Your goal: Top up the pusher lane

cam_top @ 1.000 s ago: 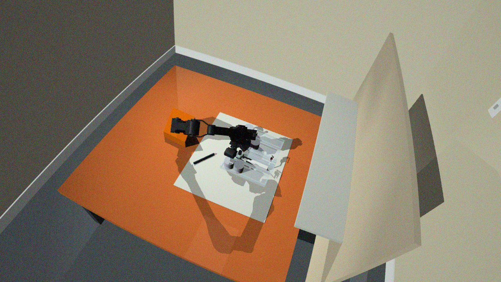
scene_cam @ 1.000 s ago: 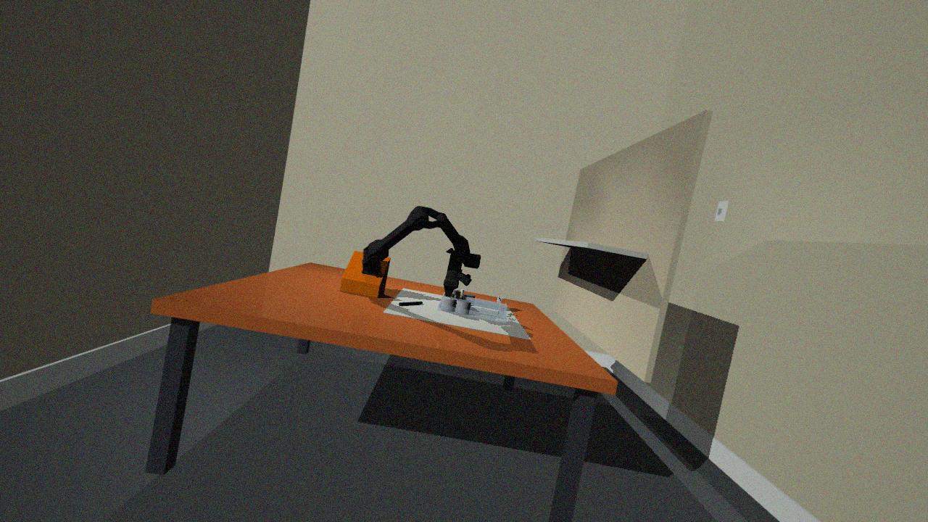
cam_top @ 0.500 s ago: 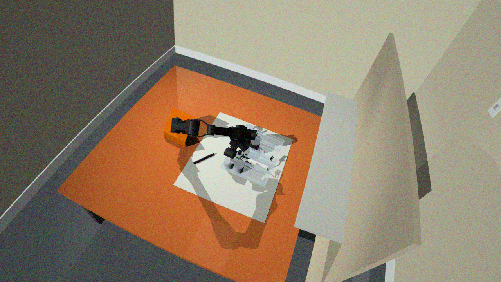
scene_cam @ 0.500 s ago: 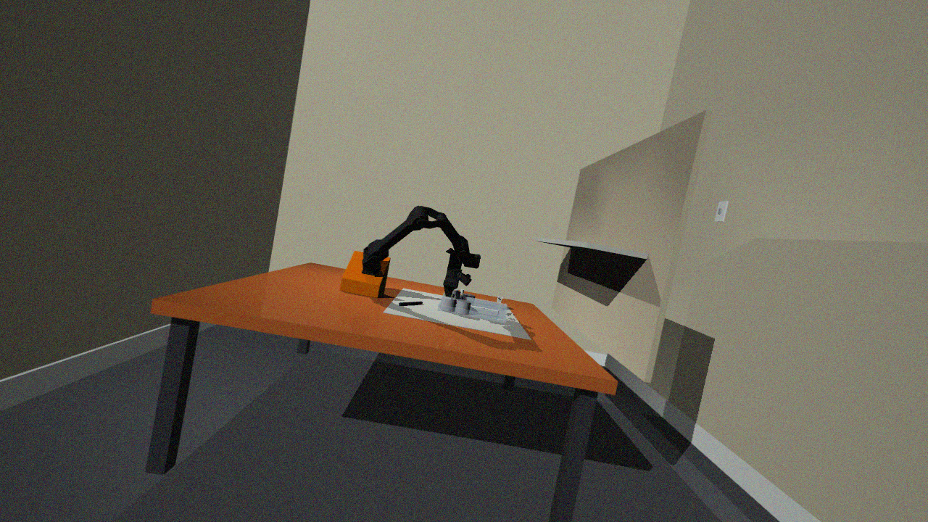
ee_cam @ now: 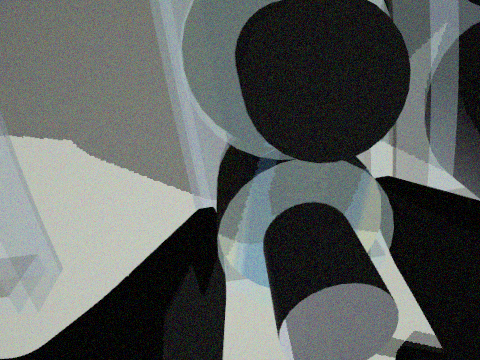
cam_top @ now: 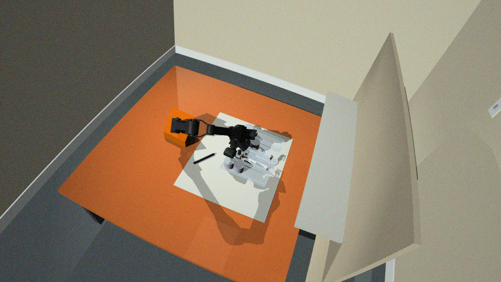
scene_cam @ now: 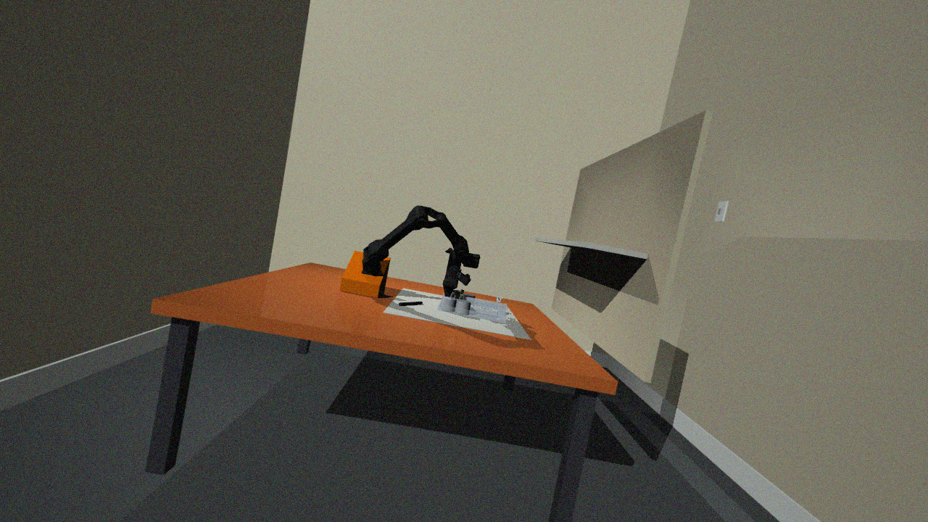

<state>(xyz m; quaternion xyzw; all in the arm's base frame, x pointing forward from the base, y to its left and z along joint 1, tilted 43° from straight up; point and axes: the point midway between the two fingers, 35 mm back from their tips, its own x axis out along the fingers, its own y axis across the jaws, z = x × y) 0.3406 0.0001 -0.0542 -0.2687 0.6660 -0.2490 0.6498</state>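
The white mat is 5 cm ahead of my gripper tip, 1 cm to the right of it and 3 cm below it. From my gripper tip the other things lie so: grey shelf: 51 cm ahead, 2 cm to the left, 34 cm above; then thin black rod: 14 cm behind, 11 cm to the right, 2 cm below; then clear lane rack: 14 cm ahead, 3 cm to the left, 1 cm below.
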